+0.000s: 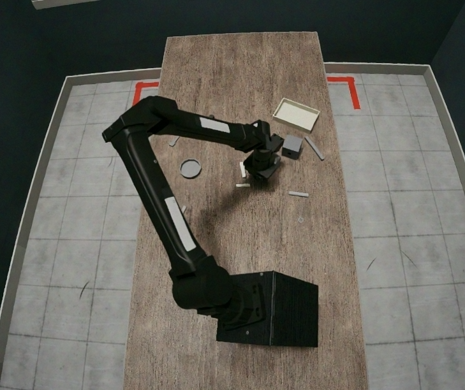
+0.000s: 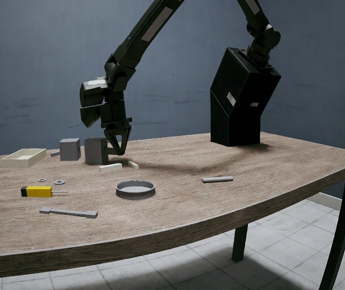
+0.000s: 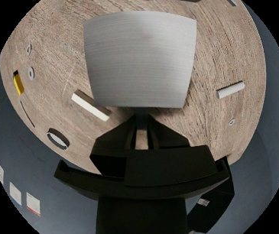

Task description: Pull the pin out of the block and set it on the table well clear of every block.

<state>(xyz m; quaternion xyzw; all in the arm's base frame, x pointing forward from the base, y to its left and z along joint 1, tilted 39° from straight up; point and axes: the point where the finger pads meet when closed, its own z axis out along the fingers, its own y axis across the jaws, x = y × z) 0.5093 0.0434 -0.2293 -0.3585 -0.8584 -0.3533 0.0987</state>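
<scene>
Now: the light grey block 50 mm to the right of my hand and 50 mm ahead of it. The rest, counted from my hand: grey ring dish (250 mm to the left, 90 mm ahead, 20 mm below); darker grey block (140 mm to the right, 110 mm ahead); grey pin (20 mm to the right, 20 mm ahead).
</scene>
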